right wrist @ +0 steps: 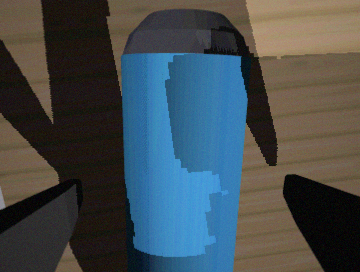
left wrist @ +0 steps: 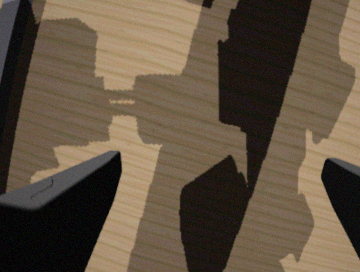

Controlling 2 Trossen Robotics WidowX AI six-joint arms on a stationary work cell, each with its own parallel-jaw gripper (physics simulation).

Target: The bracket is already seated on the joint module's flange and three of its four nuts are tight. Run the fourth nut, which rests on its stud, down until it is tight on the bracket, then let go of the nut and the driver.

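Frame: origin at the left arm's base, x ahead, y left, z up, level; centimetres.
Where they show: left gripper, fingertip midpoint: point(left wrist: 223, 164); right gripper, fingertip midpoint: point(right wrist: 184, 186).
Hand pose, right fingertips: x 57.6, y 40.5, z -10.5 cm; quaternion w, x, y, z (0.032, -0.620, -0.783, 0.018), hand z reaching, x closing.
After its pixels a point has its place.
A thick blue handle point(right wrist: 150, 150) {x 55.2, y 38.6, z -7.1 cm} with a dark grey bevelled end lies lengthwise down the middle of the right wrist view. It looks like a driver's handle, and its lower part runs out of view. My right gripper point(right wrist: 184, 186) {x 57.6, y 40.5, z -10.5 cm} is open, with one finger on each side of the handle and a gap on both sides. My left gripper point(left wrist: 223, 164) {x 23.1, y 22.5, z 5.0 cm} is open and empty over the wooden table top point(left wrist: 150, 40) {x 27.6, y 32.4, z -10.9 cm}. The bracket, the joint module's flange, the studs and the nuts do not show in either view.
A dark grey edge of some object point(left wrist: 11, 45) {x 19.0, y 44.4, z -9.3 cm} runs down the upper left of the left wrist view. A small pale sliver point(right wrist: 1, 198) {x 59.8, y 32.9, z -10.8 cm} shows at the left border of the right wrist view. Dark shadows cross the wood in both views.
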